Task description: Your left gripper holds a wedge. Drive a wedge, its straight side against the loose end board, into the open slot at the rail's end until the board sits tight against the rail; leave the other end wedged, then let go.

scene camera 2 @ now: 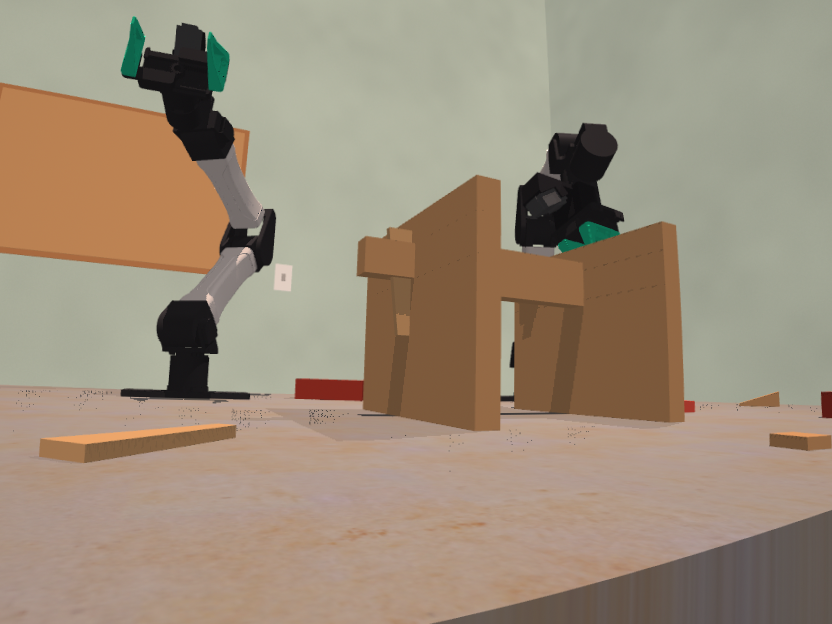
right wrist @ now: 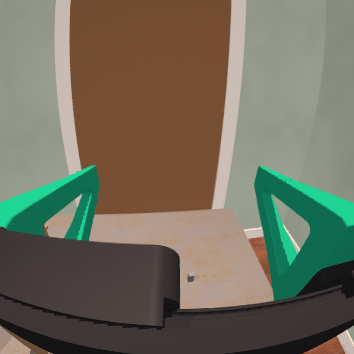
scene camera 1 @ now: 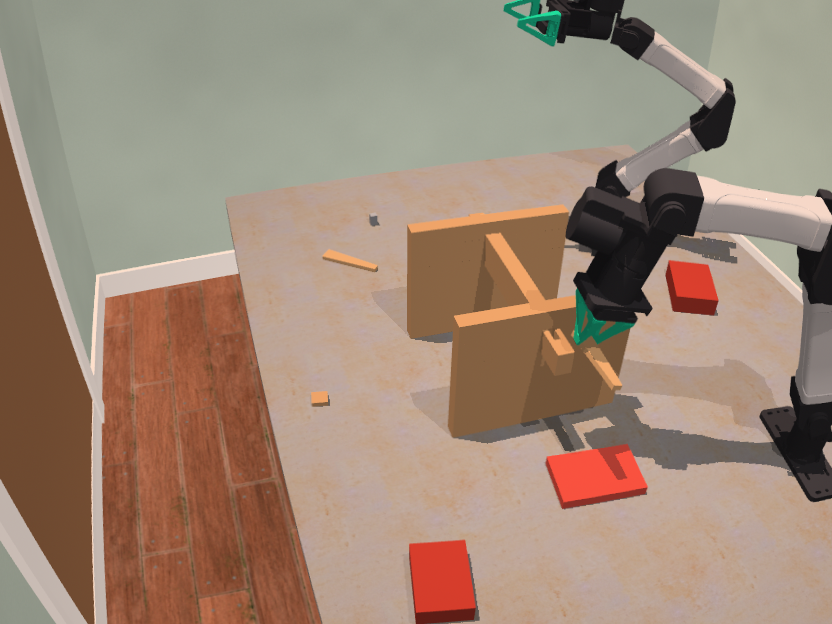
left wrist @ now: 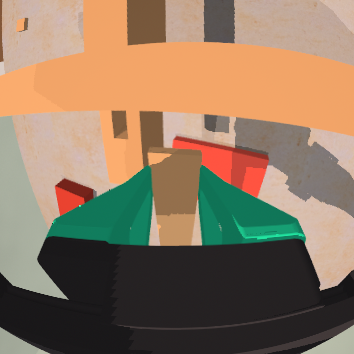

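Pixels of known places: left gripper, between the fingertips: (scene camera 1: 584, 342) (left wrist: 174, 174); right gripper, between the fingertips: (scene camera 2: 171, 27) (right wrist: 176, 174) (scene camera 1: 510, 15); left arm's base, origin of its link: (scene camera 1: 799, 453); right arm's base, origin of its link: (scene camera 2: 187, 397).
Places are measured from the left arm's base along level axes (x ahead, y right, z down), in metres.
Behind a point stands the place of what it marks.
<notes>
My left gripper (scene camera 1: 588, 341) @(x 0.390, y 0.117, z -0.194 m) (scene camera 2: 588, 238) (left wrist: 174, 174) @(x 0.390, y 0.117, z -0.194 m) is shut on an orange-brown wedge (scene camera 1: 604, 369) @(x 0.384, y 0.047, z -0.204 m) (left wrist: 175, 192) @(x 0.387, y 0.110, z -0.202 m). It holds the wedge outside the loose end board (scene camera 1: 497, 369) @(x 0.506, y 0.146, z -0.131 m) (scene camera 2: 604, 335) @(x 0.480, y 0.175, z -0.101 m) (left wrist: 175, 80) @(x 0.388, y 0.173, z -0.225 m), beside the rail's protruding end (scene camera 1: 559, 364) @(x 0.430, y 0.098, z -0.174 m) (left wrist: 133, 160) @(x 0.417, y 0.118, z -0.192 m). The open slot shows in the left wrist view, left of the wedge; the wedge is not in it. The rail (scene camera 1: 514, 268) @(x 0.450, y 0.297, z -0.202 m) (scene camera 2: 543, 278) @(x 0.454, y 0.248, z -0.172 m) (left wrist: 105, 25) @(x 0.433, y 0.195, z -0.202 m) spans to the other end board (scene camera 1: 440, 282) @(x 0.549, y 0.392, z -0.115 m) (scene camera 2: 443, 302) @(x 0.546, y 0.418, z -0.116 m), where another wedge (scene camera 2: 401, 295) @(x 0.470, y 0.438, z -0.133 m) passes through the rail's end. My right gripper (scene camera 1: 513, 16) @(x 0.364, y 0.734, z -0.486 m) (scene camera 2: 173, 33) @(x 0.364, y 0.734, z -0.486 m) (right wrist: 176, 174) @(x 0.364, y 0.734, z -0.486 m) is open, empty and high up.
A long loose piece (scene camera 1: 350, 261) @(x 0.691, y 0.631, z -0.008 m) (scene camera 2: 137, 443) @(x 0.720, y 0.642, z -0.005 m), a small orange block (scene camera 1: 319, 398) @(x 0.772, y 0.244, z -0.009 m) (scene camera 2: 799, 441) @(x 0.779, y 0.260, z -0.005 m) (left wrist: 22, 24) @(x 0.761, y 0.245, z -0.009 m) and a grey cube (scene camera 1: 373, 218) @(x 0.630, y 0.777, z -0.018 m) (right wrist: 191, 276) @(x 0.622, y 0.786, z -0.019 m) lie on the table. A red slab (scene camera 1: 594, 476) @(x 0.376, y 0.012, z -0.017 m) (left wrist: 215, 160) @(x 0.374, y 0.046, z -0.017 m) and red blocks (scene camera 1: 441, 577) @(x 0.633, y -0.134, z -0.032 m) (scene camera 1: 692, 285) @(x 0.029, y 0.427, z -0.037 m) lie around the assembly.
</notes>
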